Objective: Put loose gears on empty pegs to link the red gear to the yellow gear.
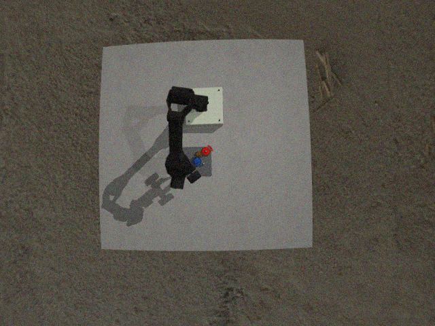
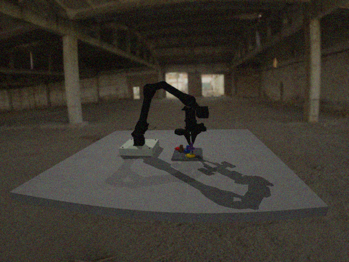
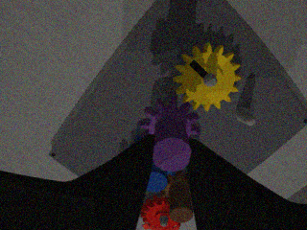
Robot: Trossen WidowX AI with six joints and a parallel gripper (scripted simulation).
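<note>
Now: gripper tip 40 mm to the right of the blue gear, 40 mm above it and 20 mm past it. The rest, counted from my gripper tip: brown gear 60 mm behind, 50 mm to the left, 40 mm below; purple gear 10 mm below; yellow gear 50 mm below, 40 mm to the right.
</note>
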